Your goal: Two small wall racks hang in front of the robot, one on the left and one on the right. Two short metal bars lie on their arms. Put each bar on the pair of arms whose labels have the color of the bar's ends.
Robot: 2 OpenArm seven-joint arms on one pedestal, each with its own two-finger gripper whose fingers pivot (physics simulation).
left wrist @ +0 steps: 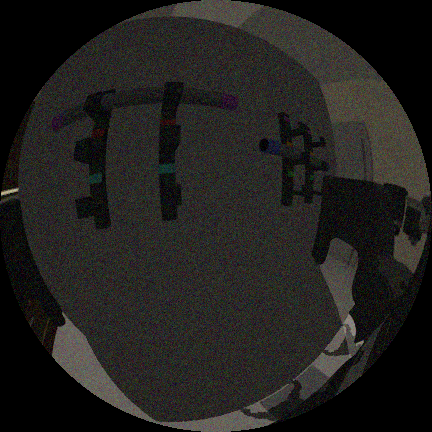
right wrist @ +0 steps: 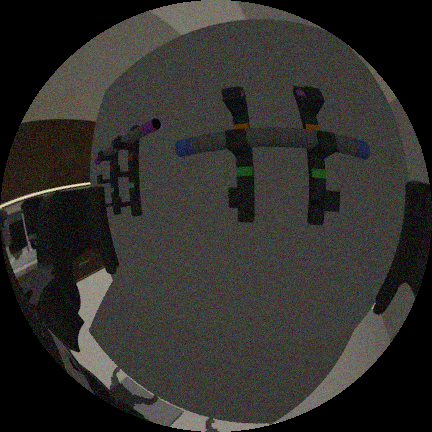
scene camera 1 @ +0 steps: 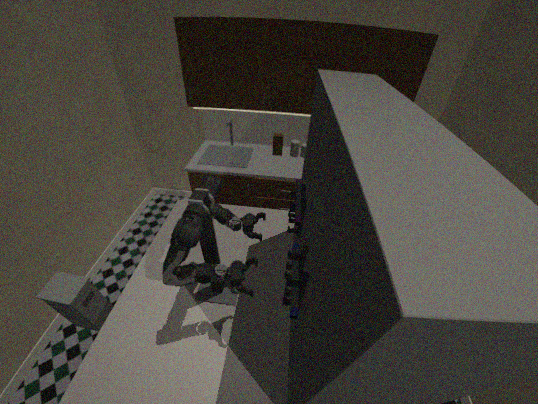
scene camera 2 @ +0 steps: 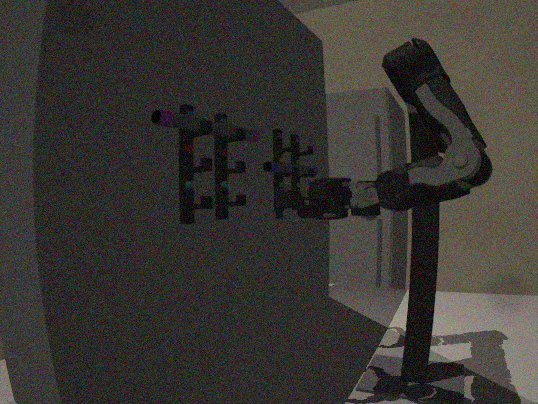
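The left rack (scene camera 2: 186,212) (left wrist: 169,207) has blue, red and teal labels from top to bottom. The purple-ended bar (scene camera 2: 165,118) (left wrist: 135,97) lies across its top, blue-labeled arms. The right rack (left wrist: 286,192) (right wrist: 245,200) has purple, orange and green labels. The blue-ended bar (left wrist: 272,146) (right wrist: 280,137) lies across its middle, orange-labeled arms. My left gripper (scene camera 1: 262,227) (left wrist: 190,289) is open and empty, short of the left rack. My right gripper (scene camera 1: 254,277) (right wrist: 246,290) is open and empty, short of the right rack; it is mostly hidden in scene camera 2.
Both racks hang on a dark grey wall panel (scene camera 2: 125,280) that stands in front of both arms. A counter with a sink (scene camera 1: 226,156) is at the back in scene camera 1. A tall grey cabinet (scene camera 2: 357,150) stands beyond the panel's edge. A grey box (scene camera 1: 75,295) is behind the robot.
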